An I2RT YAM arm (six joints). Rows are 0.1 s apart.
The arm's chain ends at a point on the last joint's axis. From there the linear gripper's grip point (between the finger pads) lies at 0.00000 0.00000 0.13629 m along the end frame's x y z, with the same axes.
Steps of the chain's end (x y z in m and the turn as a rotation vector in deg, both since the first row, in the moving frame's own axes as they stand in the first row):
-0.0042 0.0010 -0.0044 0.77 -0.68 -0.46
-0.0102 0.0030 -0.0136 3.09 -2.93 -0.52
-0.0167 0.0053 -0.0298 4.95 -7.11 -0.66
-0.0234 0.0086 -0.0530 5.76 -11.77 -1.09
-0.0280 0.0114 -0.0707 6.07 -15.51 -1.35
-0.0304 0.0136 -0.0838 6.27 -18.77 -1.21
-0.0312 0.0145 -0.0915 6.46 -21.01 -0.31
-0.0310 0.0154 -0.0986 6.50 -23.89 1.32
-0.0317 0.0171 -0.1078 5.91 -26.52 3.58
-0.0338 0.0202 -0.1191 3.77 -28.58 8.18
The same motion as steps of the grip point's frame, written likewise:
-0.0058 -0.0008 -0.0044 0.77 -0.68 -0.46
-0.0172 -0.0043 -0.0140 3.09 -2.93 -0.52
-0.0336 -0.0063 -0.0314 4.95 -7.11 -0.66
-0.0513 -0.0047 -0.0565 5.76 -11.77 -1.09
-0.0645 -0.0024 -0.0764 6.07 -15.51 -1.35
-0.0743 -0.0006 -0.0918 6.27 -18.77 -1.21
-0.0800 -0.0004 -0.1014 6.46 -21.01 -0.31
-0.0859 -0.0002 -0.1111 6.50 -23.89 1.32
-0.0920 0.0016 -0.1228 5.91 -26.52 3.58
-0.0981 0.0069 -0.1360 3.77 -28.58 8.18

